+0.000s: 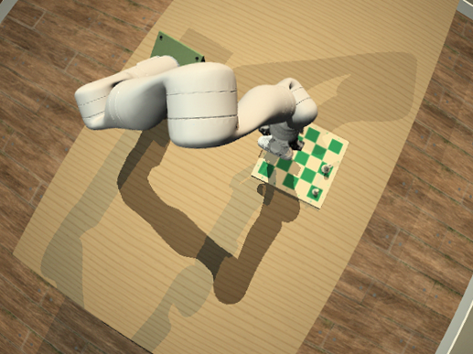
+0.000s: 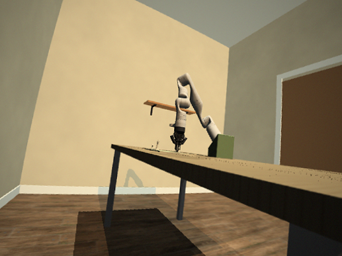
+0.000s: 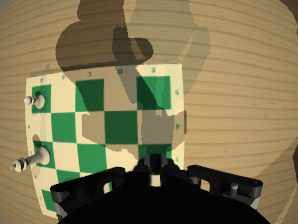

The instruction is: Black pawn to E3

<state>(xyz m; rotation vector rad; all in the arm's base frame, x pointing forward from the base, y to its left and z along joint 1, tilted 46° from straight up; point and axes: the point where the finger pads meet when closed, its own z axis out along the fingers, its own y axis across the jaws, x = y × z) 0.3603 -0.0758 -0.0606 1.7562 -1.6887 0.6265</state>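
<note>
Now: the black pawn 10 mm below my hand. From my hand the other things lie so: green-and-cream chessboard: 80 mm ahead, 30 mm below, 10 mm to the left.
</note>
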